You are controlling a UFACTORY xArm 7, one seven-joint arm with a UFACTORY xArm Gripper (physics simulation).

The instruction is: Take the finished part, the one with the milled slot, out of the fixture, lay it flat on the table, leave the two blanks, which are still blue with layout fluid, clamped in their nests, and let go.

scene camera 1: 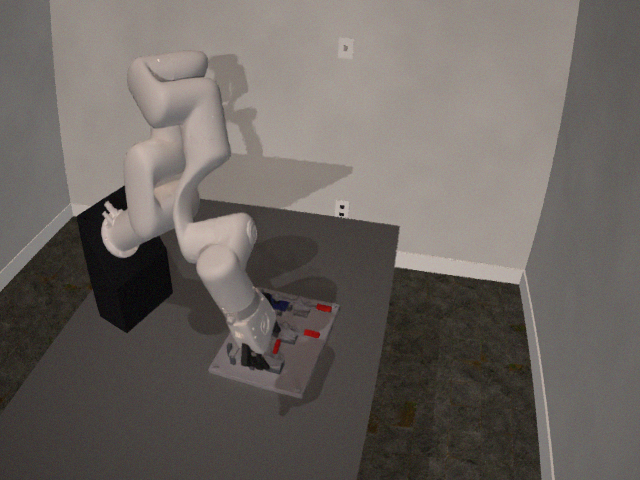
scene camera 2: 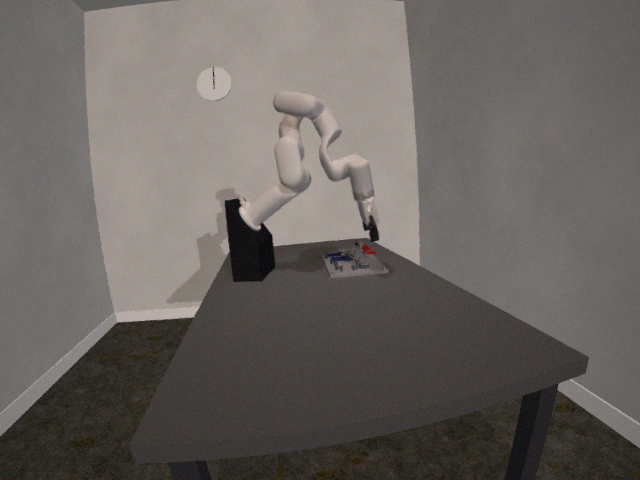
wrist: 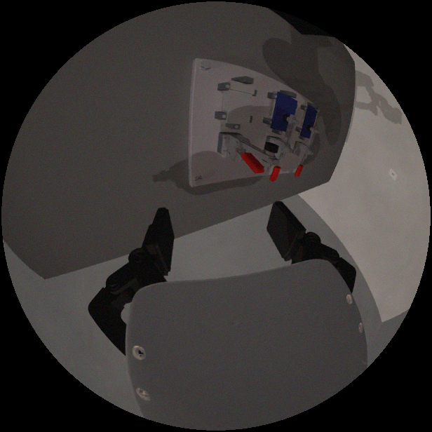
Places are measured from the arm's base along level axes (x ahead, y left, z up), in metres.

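Where they show: gripper, fingertip midpoint: (scene camera 1: 268, 349) (scene camera 2: 371, 235); arm's base, origin of the base link: (scene camera 1: 120, 234) (scene camera 2: 249, 219).
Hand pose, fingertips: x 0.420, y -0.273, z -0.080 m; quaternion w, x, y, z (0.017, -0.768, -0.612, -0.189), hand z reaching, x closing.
Each offset is from my fingertips to the centre of the thing. "spot": to the spot under its first point. Level surfaces: height alone.
The fixture plate (scene camera 1: 310, 356) (scene camera 2: 330, 274) (wrist: 202, 100) lies on the table. The pale finished part (wrist: 237, 104) sits in the end nest between grey stops; its slot is not clear at this size. Its clamp's red handle @[spot: 0.010 m ahead, 0.072 m left, 0.060 m down] (scene camera 1: 276, 346) (wrist: 252, 163) is raised and its arm, with a black pad (wrist: 271, 146), is swung back off the part. Two blue blanks (wrist: 282, 105) (wrist: 308, 120) sit in the other nests under clamp arms; blue also shows in both scene views. My gripper (scene camera 1: 256, 361) (scene camera 2: 373, 236) (wrist: 222, 218) is wide open and empty, above the fixture's handle side.
The other two red handles @[spot: 0.086 m ahead, 0.170 m left, 0.104 m down] (scene camera 1: 311, 333) @[spot: 0.115 m ahead, 0.275 m left, 0.109 m down] (scene camera 1: 324, 308) (wrist: 275, 173) (wrist: 298, 170) lie low toward the plate's edge. A black pedestal (scene camera 1: 126, 289) (scene camera 2: 250, 258) stands at the arm's base. The grey table @[0.160 m down] (scene camera 1: 129, 413) (scene camera 2: 336, 351) (wrist: 100, 125) ends a little beyond the handle side of the plate.
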